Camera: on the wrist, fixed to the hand. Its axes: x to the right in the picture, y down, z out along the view.
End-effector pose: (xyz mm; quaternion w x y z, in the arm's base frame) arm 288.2 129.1 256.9 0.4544 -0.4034 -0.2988 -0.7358
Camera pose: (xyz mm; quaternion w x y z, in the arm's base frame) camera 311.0 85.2 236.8 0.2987 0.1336 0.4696 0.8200
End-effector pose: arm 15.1 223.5 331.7 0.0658 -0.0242 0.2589 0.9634
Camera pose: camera 14.9 172.0 317.6 0.7745 -0.1458 0.0710 0.6114
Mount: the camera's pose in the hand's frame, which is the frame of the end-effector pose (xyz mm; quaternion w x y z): -4.6 37.2 -38.0 0.6619 -0.0807 -0.0702 -0.7420
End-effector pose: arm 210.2 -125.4 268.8 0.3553 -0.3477 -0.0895 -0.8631
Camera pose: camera 217.3 -165.3 234.1 0.4395 0.2530 0.2725 0.8177
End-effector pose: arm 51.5 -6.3 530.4 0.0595 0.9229 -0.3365 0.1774
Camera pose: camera 13.4 -23.3 563.7 0.2219 0.8682 0.4435 -0.0187
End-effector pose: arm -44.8 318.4 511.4 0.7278 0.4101 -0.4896 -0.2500
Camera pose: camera -13.2 355.3 533.4 0.2949 0.5584 -0.0507 -0.7737
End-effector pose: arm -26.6 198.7 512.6 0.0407 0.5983 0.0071 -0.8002
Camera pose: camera 13.8 164.2 507.6 0.5180 -0.3313 -0.5103 0.6012
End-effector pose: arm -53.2 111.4 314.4 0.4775 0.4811 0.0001 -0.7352
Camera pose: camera 0.2 111.9 314.3 0.1906 -0.2282 -0.3828 0.8747
